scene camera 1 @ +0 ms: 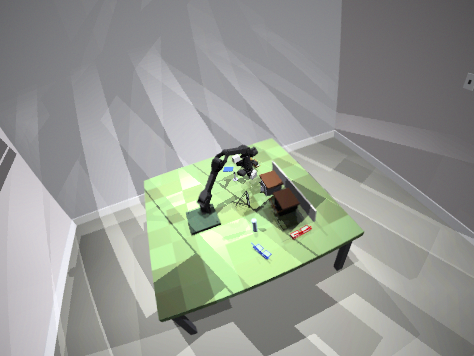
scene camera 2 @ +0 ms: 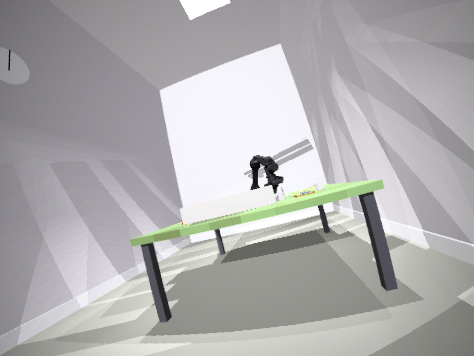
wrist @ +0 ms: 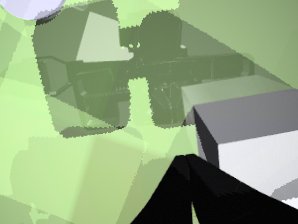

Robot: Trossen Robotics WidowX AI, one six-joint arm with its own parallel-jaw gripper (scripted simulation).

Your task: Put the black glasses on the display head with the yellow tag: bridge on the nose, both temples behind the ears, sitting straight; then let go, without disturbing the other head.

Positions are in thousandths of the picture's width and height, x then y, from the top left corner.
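The wrist view shows the gripper (wrist: 622, 730), while a grey wall panel (scene camera 2: 558, 552) is visible from the scene camera.
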